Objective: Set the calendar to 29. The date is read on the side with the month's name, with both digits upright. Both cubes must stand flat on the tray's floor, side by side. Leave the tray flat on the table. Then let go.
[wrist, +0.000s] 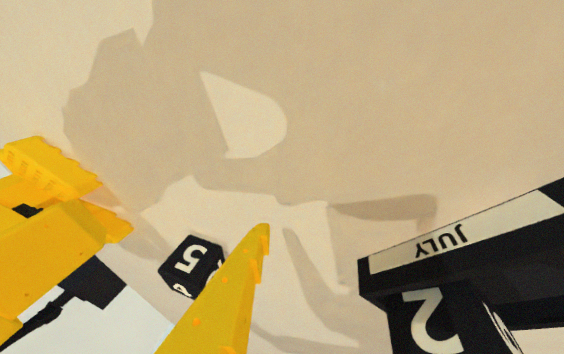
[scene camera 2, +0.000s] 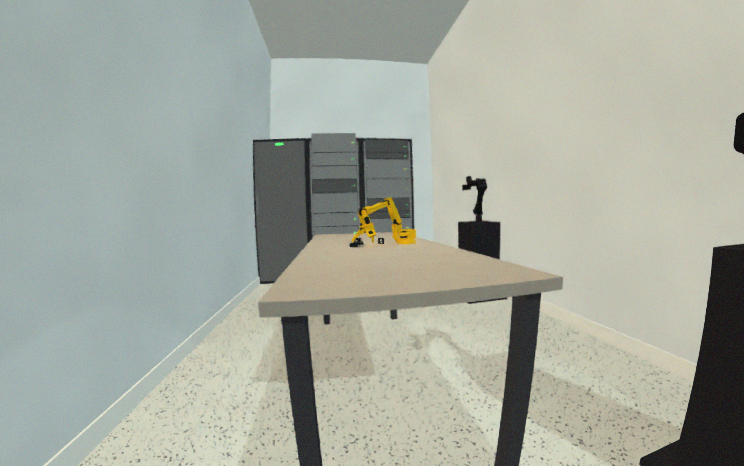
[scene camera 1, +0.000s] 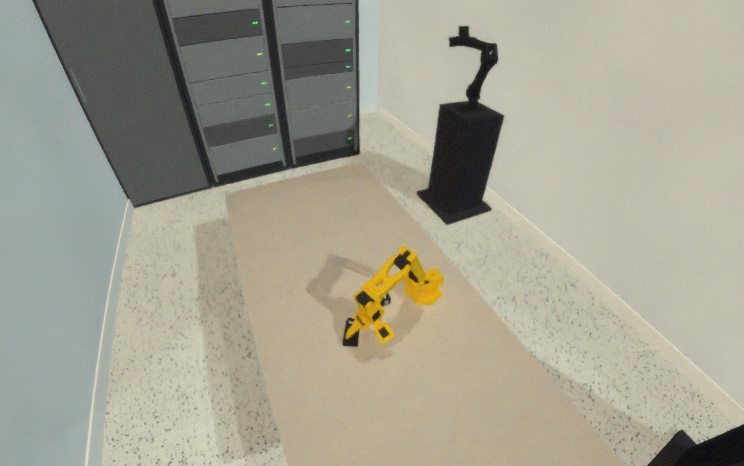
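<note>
My gripper (scene camera 1: 362,332) (scene camera 2: 362,242) is open and empty. In the wrist view its fixed jaw shows and the moving jaw is out of the picture. The black tray (scene camera 1: 350,339) (scene camera 2: 354,243) (wrist: 525,225) is to the right of the fixed jaw, its JULY strip upside down in that view. A black cube with a 2 (wrist: 430,320) stands at the tray, behind the strip; its 2 is the same way up as JULY. Its far side is cut off. A loose black cube (scene camera 1: 385,299) (scene camera 2: 381,240) (wrist: 190,262) lies on the table, 5 on top, partly behind the fixed jaw.
The table (scene camera 1: 417,406) (scene camera 2: 406,274) carries the yellow arm, whose base (scene camera 1: 425,288) (scene camera 2: 405,236) stands right of the loose cube. Arm shadows fall around the cube and tray. Server racks (scene camera 1: 288,87) (scene camera 2: 359,192) and a black pedestal (scene camera 1: 463,159) (scene camera 2: 478,238) with another arm stand beyond the table.
</note>
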